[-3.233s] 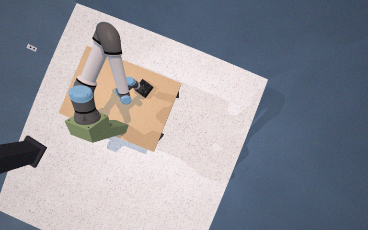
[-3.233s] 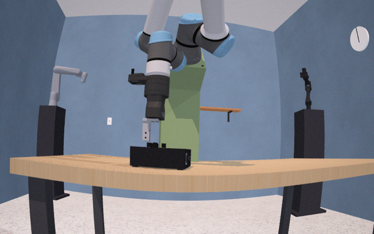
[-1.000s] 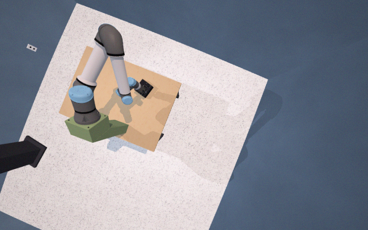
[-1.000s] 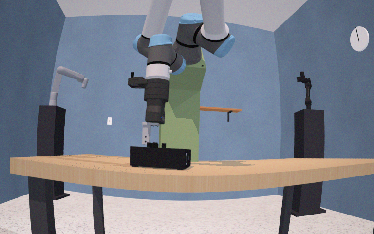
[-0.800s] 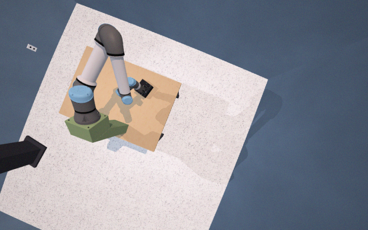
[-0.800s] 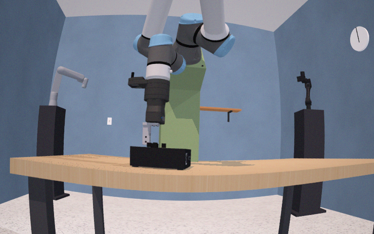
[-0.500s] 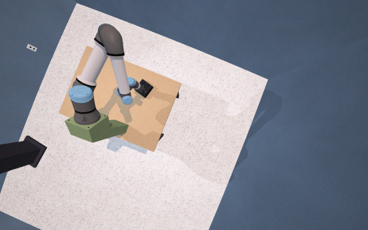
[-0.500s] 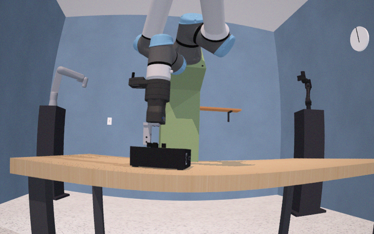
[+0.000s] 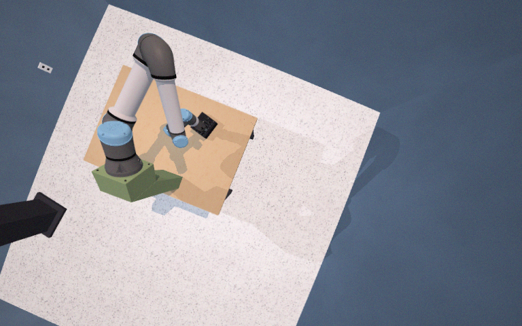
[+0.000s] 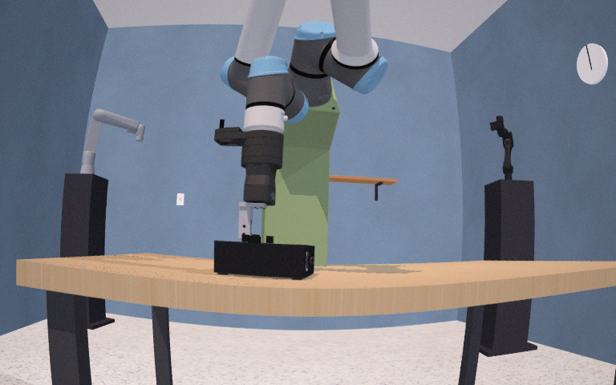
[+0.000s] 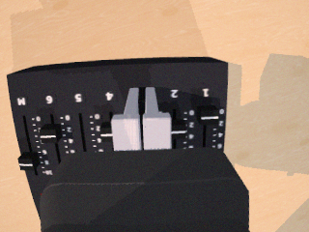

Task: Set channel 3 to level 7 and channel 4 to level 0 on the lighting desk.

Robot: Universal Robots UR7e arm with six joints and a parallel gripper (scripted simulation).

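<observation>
The channel 2 cap lies 20 mm to the left of my hand, 20 mm behind it and 10 mm below it. Round my hand: channel 4 cap (20 mm to the left, 20 mm ahead, 10 mm below); then channel 3 cap (20 mm to the left, 10 mm below); then channel 1 cap (40 mm behind, 10 mm to the left, 10 mm below).
</observation>
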